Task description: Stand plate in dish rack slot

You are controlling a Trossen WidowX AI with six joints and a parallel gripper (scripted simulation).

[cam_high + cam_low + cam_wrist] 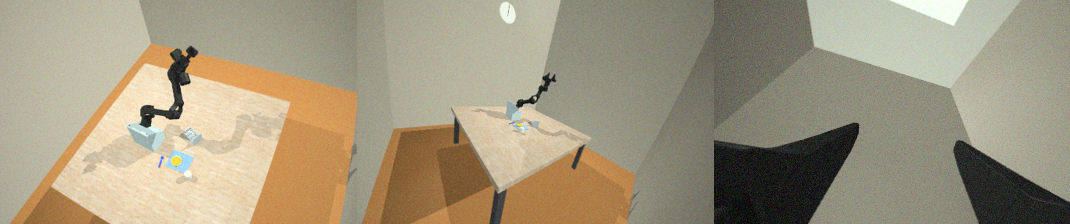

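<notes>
The yellow plate is 20 mm ahead of my gripper tip, 330 mm to the right of it and 650 mm below it. The rest, counted from my gripper tip: white cup: 140 mm ahead, 390 mm to the right, 640 mm below; light blue mat: 30 mm ahead, 320 mm to the right, 660 mm below; grey dish rack: 20 mm ahead, 120 mm to the right, 640 mm below.
</notes>
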